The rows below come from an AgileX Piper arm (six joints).
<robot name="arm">
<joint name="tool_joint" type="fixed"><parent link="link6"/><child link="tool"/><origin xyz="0 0 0" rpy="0 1.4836 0"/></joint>
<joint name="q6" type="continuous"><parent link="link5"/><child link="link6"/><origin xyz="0.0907 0 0.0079" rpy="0 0 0"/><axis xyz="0.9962 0 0.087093"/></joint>
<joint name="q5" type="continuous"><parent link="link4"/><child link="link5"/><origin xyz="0 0 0" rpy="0 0 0"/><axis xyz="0 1 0"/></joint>
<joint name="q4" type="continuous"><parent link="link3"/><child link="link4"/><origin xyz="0.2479 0 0.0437" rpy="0 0 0"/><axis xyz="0.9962 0 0.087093"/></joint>
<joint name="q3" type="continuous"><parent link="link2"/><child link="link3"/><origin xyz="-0.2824 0 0.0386" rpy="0 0 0"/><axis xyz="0 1 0"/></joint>
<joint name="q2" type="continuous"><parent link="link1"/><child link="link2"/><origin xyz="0 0 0" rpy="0 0 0"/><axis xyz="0 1 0"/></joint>
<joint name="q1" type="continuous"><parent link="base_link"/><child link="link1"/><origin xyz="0 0 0.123" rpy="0 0 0"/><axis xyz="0 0 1"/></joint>
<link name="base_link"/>
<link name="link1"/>
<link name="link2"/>
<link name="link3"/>
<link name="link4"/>
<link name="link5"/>
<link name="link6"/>
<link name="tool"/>
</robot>
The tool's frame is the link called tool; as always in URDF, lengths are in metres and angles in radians. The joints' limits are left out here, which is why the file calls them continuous.
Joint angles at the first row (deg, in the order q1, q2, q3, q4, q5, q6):
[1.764, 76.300, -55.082, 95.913, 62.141, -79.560]
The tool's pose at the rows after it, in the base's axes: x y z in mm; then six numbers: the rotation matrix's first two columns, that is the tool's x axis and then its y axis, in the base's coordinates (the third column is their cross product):
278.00, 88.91, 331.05, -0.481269, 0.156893, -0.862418, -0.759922, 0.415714, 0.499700
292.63, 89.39, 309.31, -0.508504, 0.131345, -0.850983, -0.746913, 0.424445, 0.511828
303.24, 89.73, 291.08, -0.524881, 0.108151, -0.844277, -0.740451, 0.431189, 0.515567
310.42, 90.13, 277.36, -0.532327, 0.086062, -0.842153, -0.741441, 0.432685, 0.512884
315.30, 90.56, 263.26, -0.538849, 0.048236, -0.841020, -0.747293, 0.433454, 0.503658
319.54, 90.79, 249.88, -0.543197, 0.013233, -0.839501, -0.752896, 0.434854, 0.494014
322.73, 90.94, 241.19, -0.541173, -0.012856, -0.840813, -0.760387, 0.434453, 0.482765
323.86, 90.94, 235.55, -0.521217, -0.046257, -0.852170, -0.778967, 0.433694, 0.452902
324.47, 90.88, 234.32, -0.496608, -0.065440, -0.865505, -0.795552, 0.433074, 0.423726
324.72, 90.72, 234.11, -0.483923, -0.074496, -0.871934, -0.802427, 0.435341, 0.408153
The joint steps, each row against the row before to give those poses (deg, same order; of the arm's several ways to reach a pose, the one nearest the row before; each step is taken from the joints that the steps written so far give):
[-0.001, 5.203, -0.372, 0.000, 0.321, -1.708]
[0.001, 4.280, 0.000, -0.177, -0.001, -2.801]
[0.000, 3.451, 0.000, -0.095, 0.000, -2.675]
[-0.001, 2.616, -0.106, -0.206, 0.215, -2.291]
[0.001, 2.334, 0.001, -1.174, 0.191, -2.159]
[0.000, 2.179, 0.000, -1.037, -0.001, -2.104]
[0.000, 1.541, -0.200, -0.758, 0.000, -1.619]
[0.001, 0.827, -0.036, -0.880, -0.112, -2.318]
[-0.001, 0.220, -0.095, -0.253, -0.117, -1.916]
[0.001, 0.000, -0.025, -0.098, -0.237, -0.891]

